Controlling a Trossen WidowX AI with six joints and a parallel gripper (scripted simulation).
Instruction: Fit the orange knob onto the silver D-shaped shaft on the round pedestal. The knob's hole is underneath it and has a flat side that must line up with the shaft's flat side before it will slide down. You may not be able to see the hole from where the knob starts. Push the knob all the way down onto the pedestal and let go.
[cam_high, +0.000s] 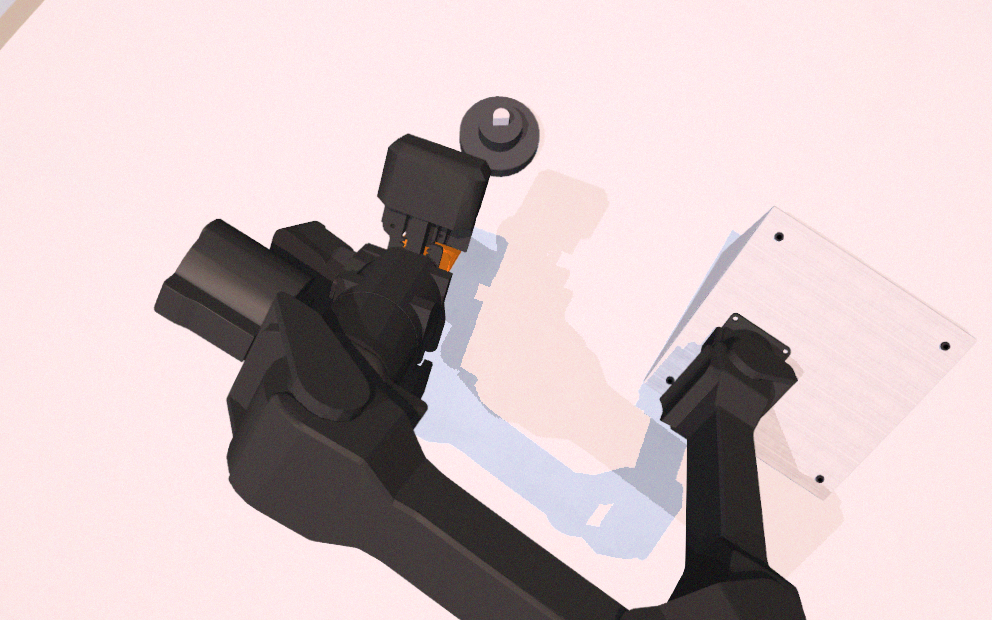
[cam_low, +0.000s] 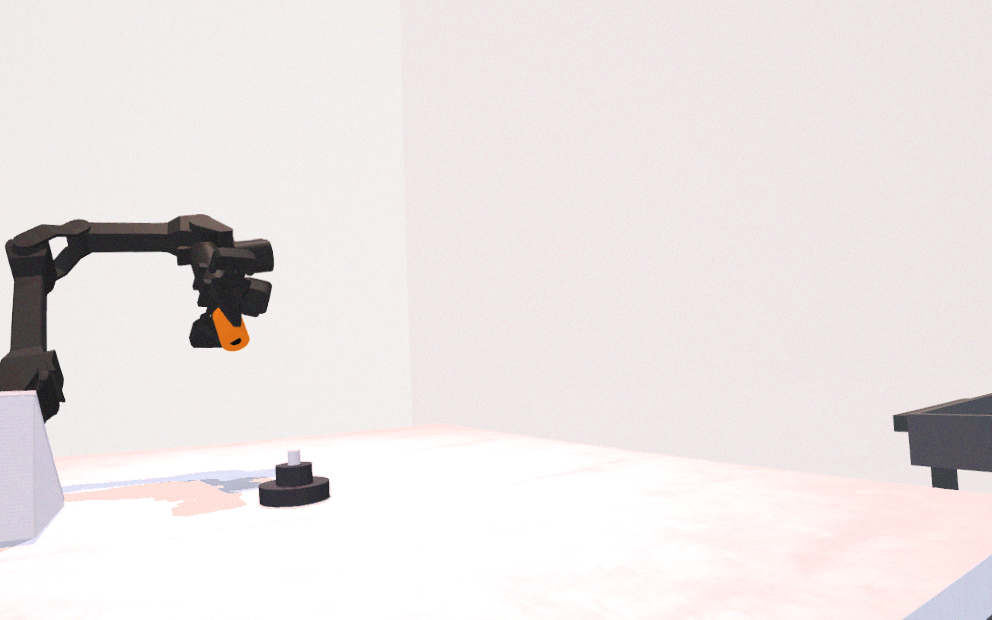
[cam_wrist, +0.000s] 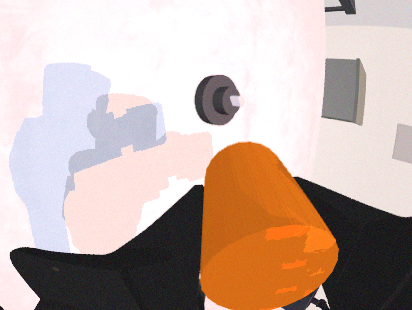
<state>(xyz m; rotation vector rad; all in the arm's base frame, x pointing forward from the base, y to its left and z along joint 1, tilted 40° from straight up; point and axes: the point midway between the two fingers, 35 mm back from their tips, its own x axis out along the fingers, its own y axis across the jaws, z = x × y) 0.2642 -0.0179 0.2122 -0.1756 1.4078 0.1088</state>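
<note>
Now: gripper tip 3 cm below the orange knob, 2 cm to the right of it and 1 cm past it. Round my gripper tip: dark round pedestal 18 cm below, 17 cm to the right, 5 cm ahead.
</note>
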